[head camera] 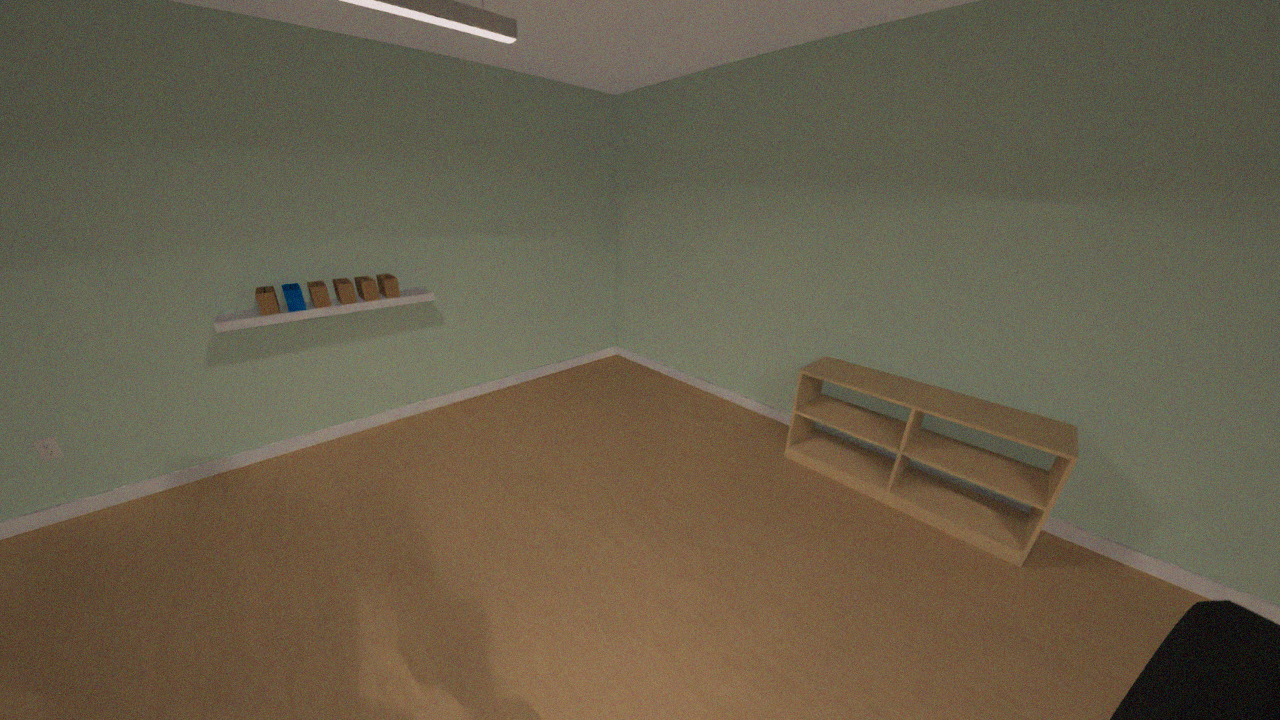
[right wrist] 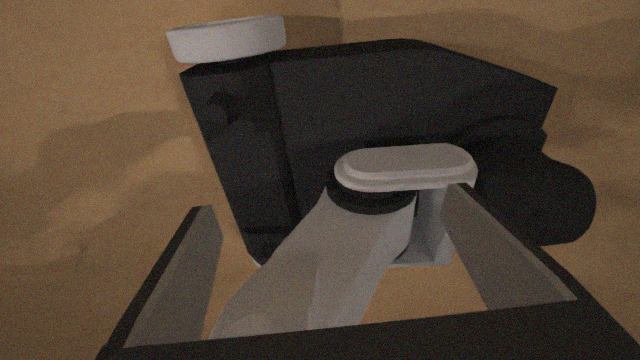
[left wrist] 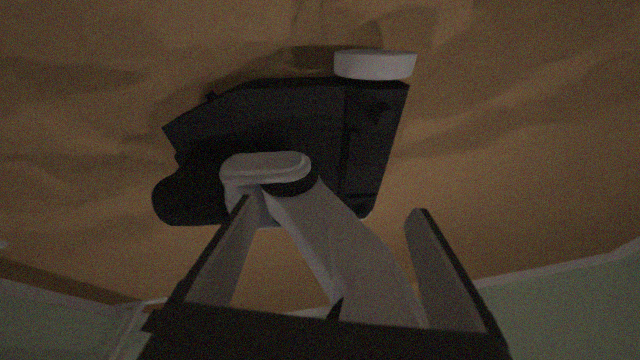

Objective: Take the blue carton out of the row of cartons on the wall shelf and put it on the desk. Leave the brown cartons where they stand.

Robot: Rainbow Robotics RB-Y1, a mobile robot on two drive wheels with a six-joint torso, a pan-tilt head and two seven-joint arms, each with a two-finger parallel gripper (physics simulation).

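Places are measured from the robot's base along level axes (x back, y right, z up), in millimetres.
Pixels of known places: left gripper, fingertip midpoint: (left wrist: 332,210); right gripper, fingertip midpoint: (right wrist: 331,210).
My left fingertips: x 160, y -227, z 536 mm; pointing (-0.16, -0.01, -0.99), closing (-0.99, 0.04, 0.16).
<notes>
Behind a point stands the place of what it marks.
The blue carton (head camera: 293,297) {x -2562, y -714, z 1026 mm} stands upright on the white wall shelf (head camera: 234,322) {x -2486, y -980, z 937 mm} at the left of the head camera view. It is second from the left in a row, with a brown carton (head camera: 266,300) {x -2531, y -829, z 1028 mm} on its left and another brown carton (head camera: 319,294) {x -2596, y -597, z 1025 mm} on its right; more brown cartons stand further right. My left gripper (left wrist: 332,210) {x 160, y -227, z 536 mm} is open and empty, above the robot's own base. My right gripper (right wrist: 331,210) {x 177, y 227, z 534 mm} is open and empty, also above the base. Both are far from the shelf. The desk does not show in the head camera view.
A low wooden shelf unit (head camera: 993,412) {x -454, y 2310, z 610 mm} stands against the right wall. The brown floor (head camera: 572,537) {x -1255, y 420, z 0 mm} lies between it and the wall with the cartons. Part of my right arm (head camera: 1208,671) {x 172, y 199, z 1368 mm} shows at the lower right. The robot's dark base (left wrist: 300,110) {x 191, y -173, z 169 mm} (right wrist: 350,100) {x 207, y 154, z 169 mm} shows in both wrist views.
</notes>
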